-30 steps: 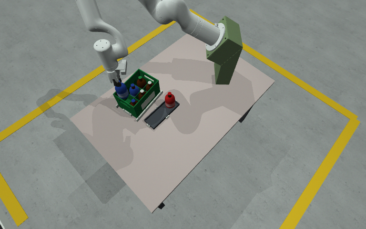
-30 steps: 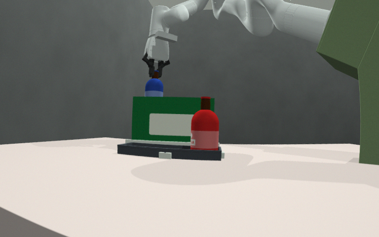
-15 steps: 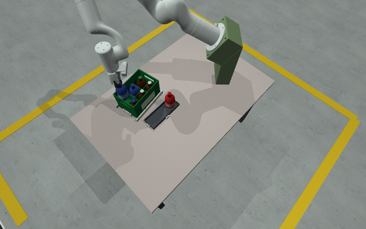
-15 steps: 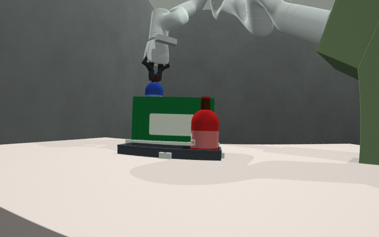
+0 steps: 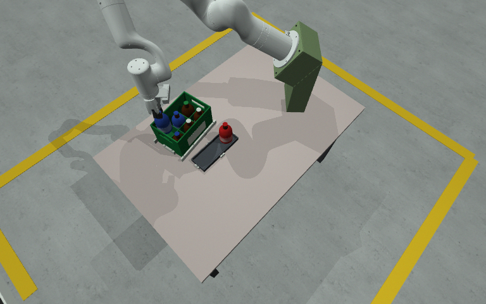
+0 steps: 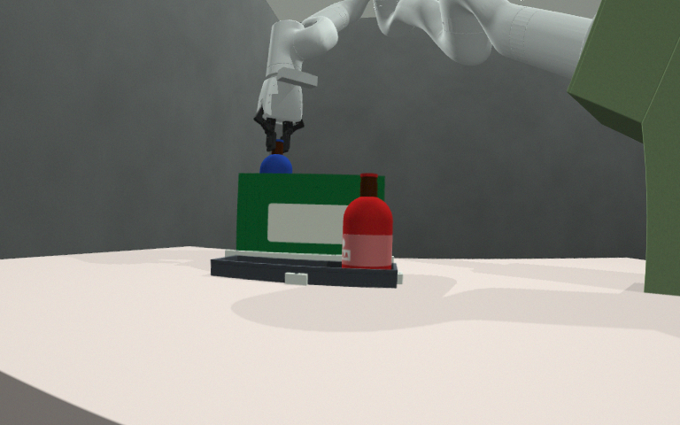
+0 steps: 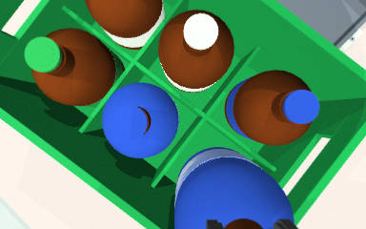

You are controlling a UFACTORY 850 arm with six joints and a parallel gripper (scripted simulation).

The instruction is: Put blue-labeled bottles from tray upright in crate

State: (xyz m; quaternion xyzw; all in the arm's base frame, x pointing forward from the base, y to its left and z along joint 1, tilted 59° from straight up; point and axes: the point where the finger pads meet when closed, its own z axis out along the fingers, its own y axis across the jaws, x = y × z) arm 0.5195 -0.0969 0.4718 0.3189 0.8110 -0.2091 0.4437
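Now: the brown-necked bottle 18 cm below my hand, 9 cm to the left of it and 2 cm ahead of it. Also, from my hand: dark tray 26 cm to the left, 25 cm below, 6 cm behind; then red-labeled bottle 28 cm to the left, 18 cm below, 15 cm behind; then green crate 18 cm below, 8 cm behind, 6 cm to the left.
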